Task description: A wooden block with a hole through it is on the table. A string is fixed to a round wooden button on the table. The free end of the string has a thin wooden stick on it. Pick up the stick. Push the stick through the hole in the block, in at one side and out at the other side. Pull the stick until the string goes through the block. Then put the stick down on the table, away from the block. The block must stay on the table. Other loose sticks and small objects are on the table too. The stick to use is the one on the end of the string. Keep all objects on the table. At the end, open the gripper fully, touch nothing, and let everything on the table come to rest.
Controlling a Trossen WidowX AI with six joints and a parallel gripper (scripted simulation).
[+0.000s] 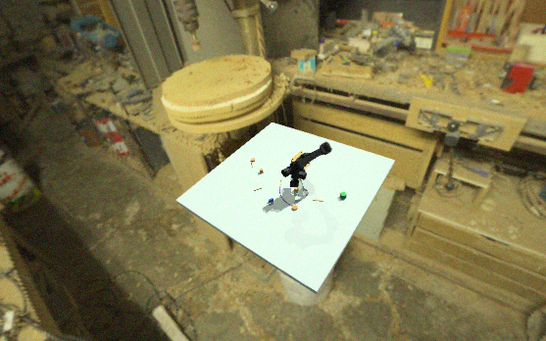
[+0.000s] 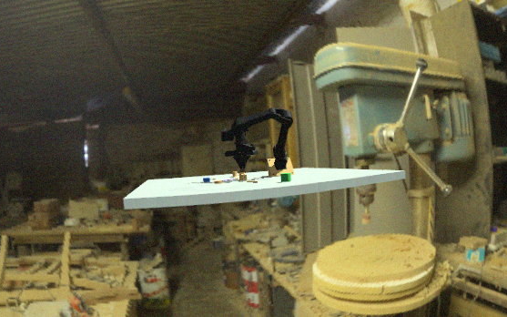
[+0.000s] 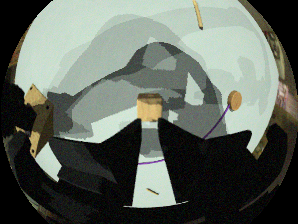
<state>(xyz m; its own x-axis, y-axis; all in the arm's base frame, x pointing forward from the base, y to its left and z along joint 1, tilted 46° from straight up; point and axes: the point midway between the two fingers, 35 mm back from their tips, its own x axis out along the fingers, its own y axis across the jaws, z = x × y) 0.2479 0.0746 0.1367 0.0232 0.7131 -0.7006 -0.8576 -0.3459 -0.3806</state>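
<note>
Right now my gripper tip is 40 mm above the wooden block. Also, from my gripper tip: round wooden button: 140 mm ahead, 100 mm to the left, 50 mm below; then small blue piece: 200 mm ahead, 90 mm to the right, 50 mm below; then thin wooden stick: 10 mm ahead, 150 mm to the right, 60 mm below.
</note>
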